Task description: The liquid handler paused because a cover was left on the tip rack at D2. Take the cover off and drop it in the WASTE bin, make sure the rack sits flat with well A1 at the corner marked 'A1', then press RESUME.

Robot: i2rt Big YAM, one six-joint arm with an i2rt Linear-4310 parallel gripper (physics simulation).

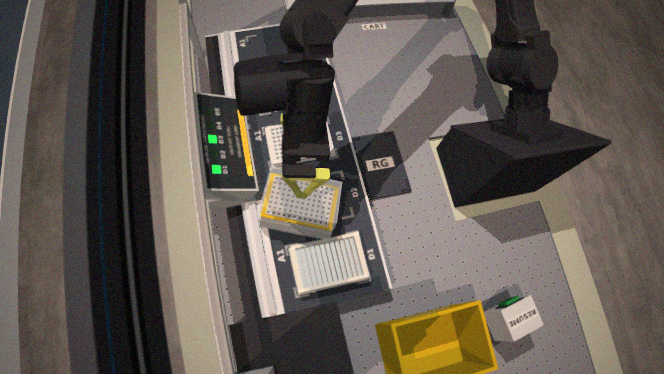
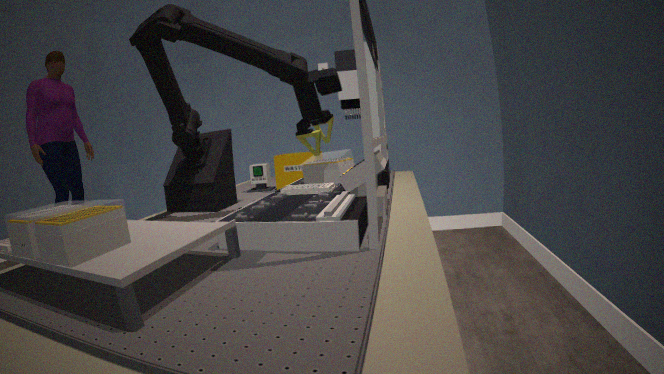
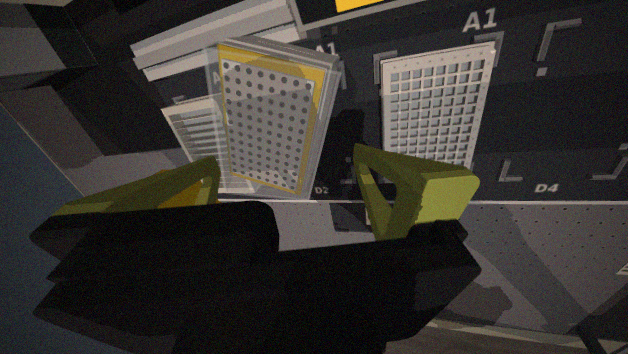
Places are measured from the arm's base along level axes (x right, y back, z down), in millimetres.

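Pixels of known places: gripper, fingertip midpoint: (image 1: 299, 174) (image 2: 322, 148) (image 3: 286, 157); arm's base, origin of the base link: (image 1: 525, 133) (image 2: 198, 154).
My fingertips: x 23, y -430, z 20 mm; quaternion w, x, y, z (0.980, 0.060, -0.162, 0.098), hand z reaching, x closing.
For each thing: its top centre in the pictures, then the offset to it from my fingertips. "*": a spot on its surface instead.
- tip rack, middle of its top: (image 3: 255, 153) (image 1: 302, 191) (image 2: 325, 150) dx -27, dy -3, dz +6 mm
- clear cover, surface spot: (image 3: 331, 75) * dx +34, dy -42, dz +31 mm
- yellow WASTE bin, middle of its top: (image 1: 446, 347) (image 2: 298, 153) dx -334, dy +156, dz +21 mm
- RESUME box, middle of its top: (image 1: 522, 317) (image 2: 259, 164) dx -339, dy +324, dz +52 mm
- ribbed white labware, middle of its top: (image 3: 210, 153) (image 1: 329, 261) dx -142, dy +18, dz +72 mm
- white grid plate, middle of its top: (image 3: 429, 128) (image 1: 299, 139) (image 2: 307, 186) dx +107, dy +26, dz +89 mm
- status screen, surface spot: (image 1: 226, 145) * dx +101, dy -113, dz +36 mm
- upright frame post, surface spot: (image 2: 367, 125) * dx +431, dy -152, dz -47 mm
- cart, middle of its top: (image 2: 99, 235) dx +588, dy +311, dz +90 mm
The tip rack (image 1: 300, 207) (image 2: 321, 174) (image 3: 265, 120), grey-white with a yellow rim, stands at D2, turned askew to its neighbours; whether it sits fully flat I cannot tell. A clear cover (image 2: 341, 154) (image 3: 331, 75) is over its top. My gripper (image 1: 303, 194) (image 2: 323, 146) (image 3: 286, 157) is open and empty, its yellow-green fingertips just above the rack and cover. The yellow WASTE bin (image 1: 489, 332) (image 2: 286, 172) stands past the D1 end of the deck. The RESUME box (image 1: 524, 319) (image 2: 259, 172) with its green button (image 1: 510, 301) (image 2: 258, 171) is beside the bin.
A ribbed white labware (image 1: 330, 265) sits at D1, a white grid plate (image 3: 435, 105) at D3. A status screen (image 1: 226, 145) stands along the deck's edge. An upright frame post (image 2: 367, 125) is close by. More yellow-topped racks (image 2: 82, 232) stand on the cart (image 2: 175, 250).
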